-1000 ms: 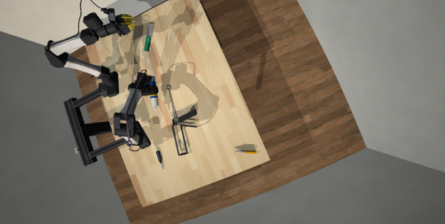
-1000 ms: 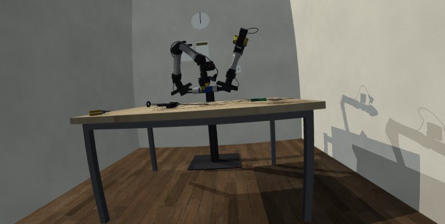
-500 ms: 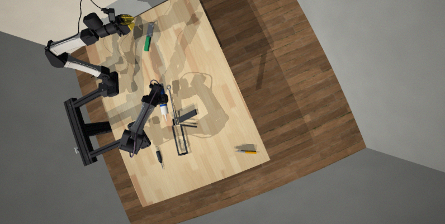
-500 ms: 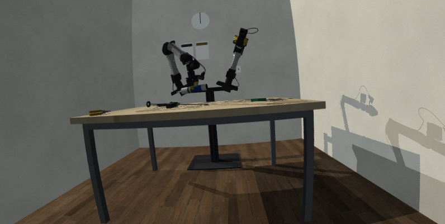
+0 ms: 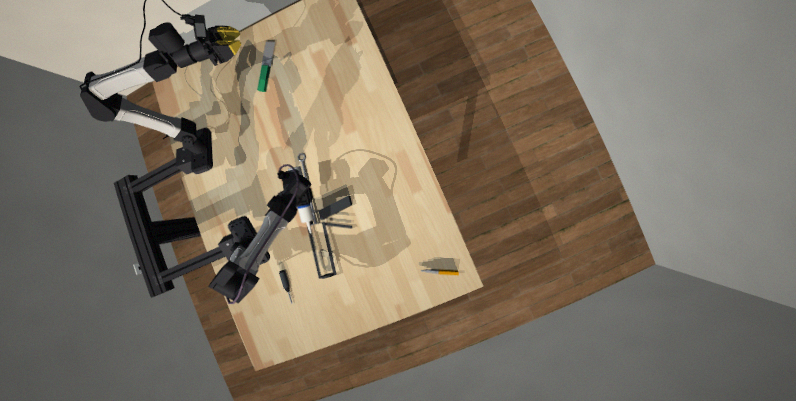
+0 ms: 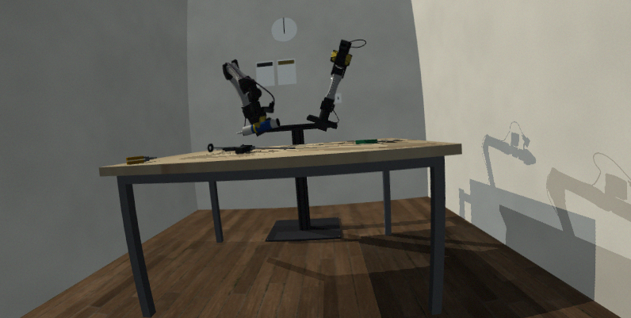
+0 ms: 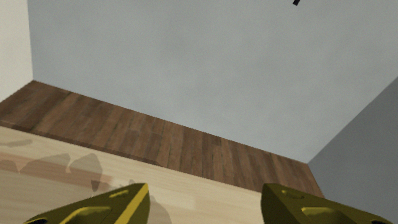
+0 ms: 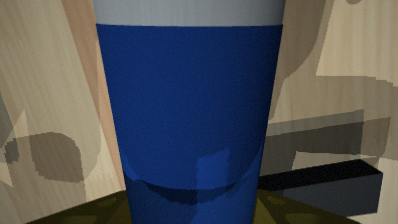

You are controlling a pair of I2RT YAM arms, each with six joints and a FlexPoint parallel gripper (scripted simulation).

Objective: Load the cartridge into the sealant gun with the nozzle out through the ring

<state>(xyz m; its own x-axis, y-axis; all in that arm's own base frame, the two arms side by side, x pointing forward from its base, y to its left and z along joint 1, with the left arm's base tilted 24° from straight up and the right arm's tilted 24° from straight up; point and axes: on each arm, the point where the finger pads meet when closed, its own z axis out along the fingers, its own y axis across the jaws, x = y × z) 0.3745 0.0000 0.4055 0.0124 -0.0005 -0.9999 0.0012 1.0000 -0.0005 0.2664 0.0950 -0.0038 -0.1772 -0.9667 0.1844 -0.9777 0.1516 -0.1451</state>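
Note:
Right now my right hand is 40 mm past the thumb plate, 60 mm to the left of it and 120 mm above it. Also, from my right hand: plunger rod 30 mm to the left, 130 mm below; then cartridge 10 mm behind, 20 mm to the right, 10 mm below; then dark screwdriver 310 mm behind, 280 mm to the right, 130 mm below.

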